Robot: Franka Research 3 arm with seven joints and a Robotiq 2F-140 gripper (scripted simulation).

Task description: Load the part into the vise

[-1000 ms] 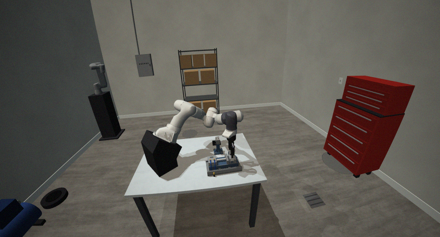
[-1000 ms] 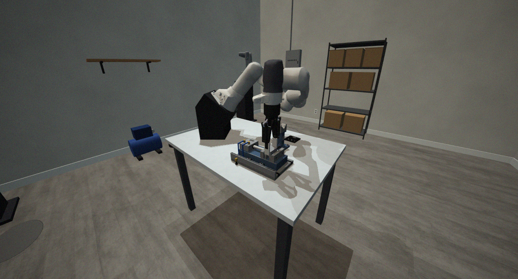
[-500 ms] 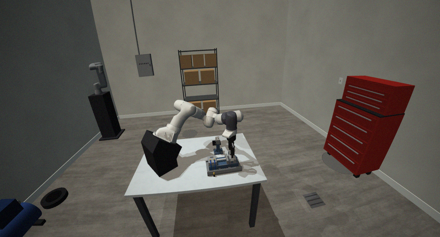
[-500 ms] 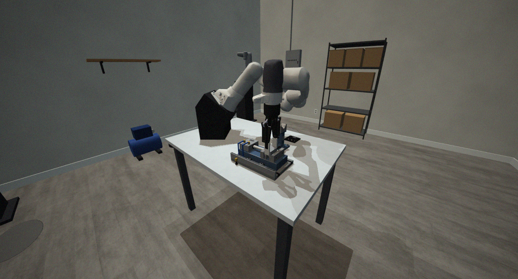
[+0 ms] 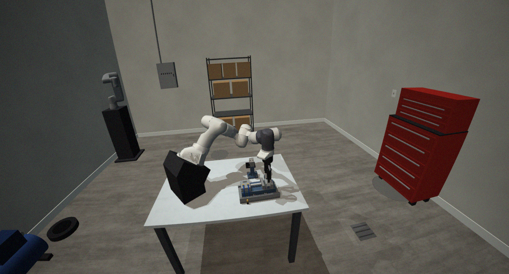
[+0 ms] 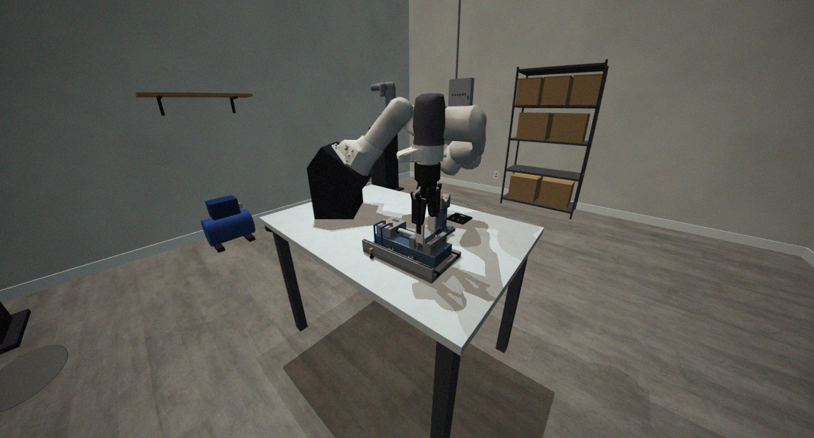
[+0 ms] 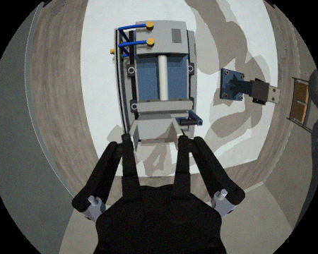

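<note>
Right now the part is 30 mm below my hand. From my hand the other things lie so: black infeed plate: 70 mm behind, 400 mm to the left, 120 mm below.
</note>
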